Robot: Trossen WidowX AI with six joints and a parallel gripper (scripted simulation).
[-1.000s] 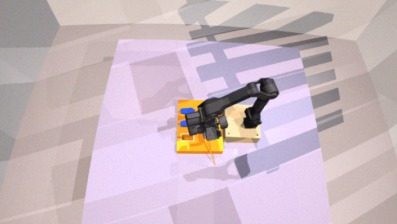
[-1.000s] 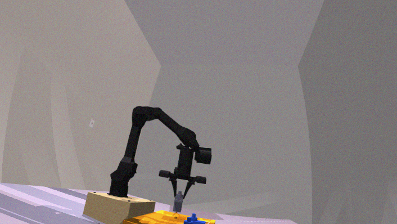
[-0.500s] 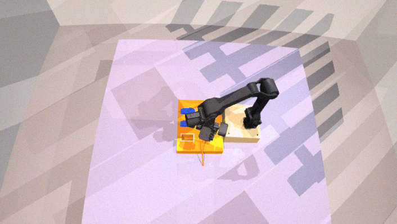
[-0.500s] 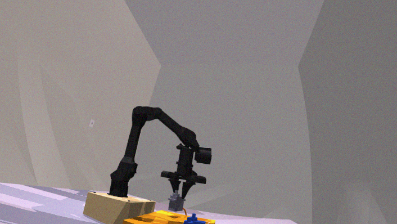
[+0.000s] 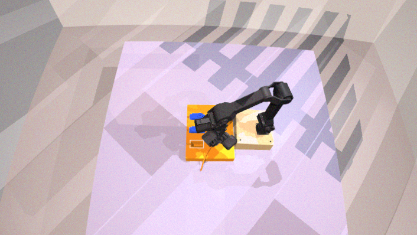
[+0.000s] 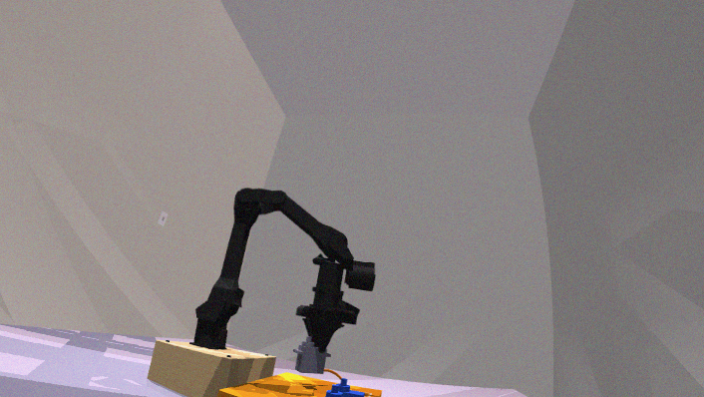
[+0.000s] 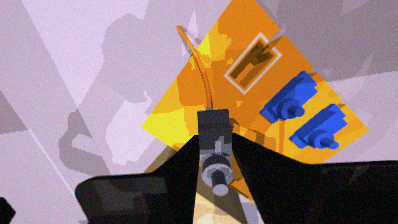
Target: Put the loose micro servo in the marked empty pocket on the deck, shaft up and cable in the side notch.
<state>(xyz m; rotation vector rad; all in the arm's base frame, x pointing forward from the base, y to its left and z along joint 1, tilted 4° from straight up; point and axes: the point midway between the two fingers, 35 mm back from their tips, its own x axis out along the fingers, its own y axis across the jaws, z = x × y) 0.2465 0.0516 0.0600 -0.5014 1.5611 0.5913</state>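
Right now the yellow deck is 100 mm below my gripper tip, 70 mm to the right of it and 20 mm behind it.
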